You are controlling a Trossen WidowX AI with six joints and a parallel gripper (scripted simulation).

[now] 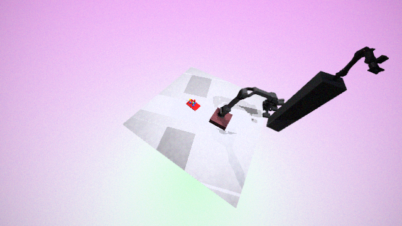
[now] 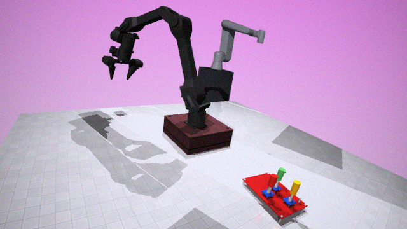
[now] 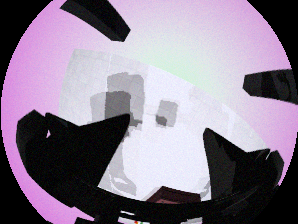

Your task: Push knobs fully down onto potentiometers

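Right now the green knob is 740 mm ahead of my gripper tip, 200 mm to the left of it and 90 mm below it. Round my gripper tip: yellow knob 790 mm ahead, 180 mm to the left, 100 mm below.
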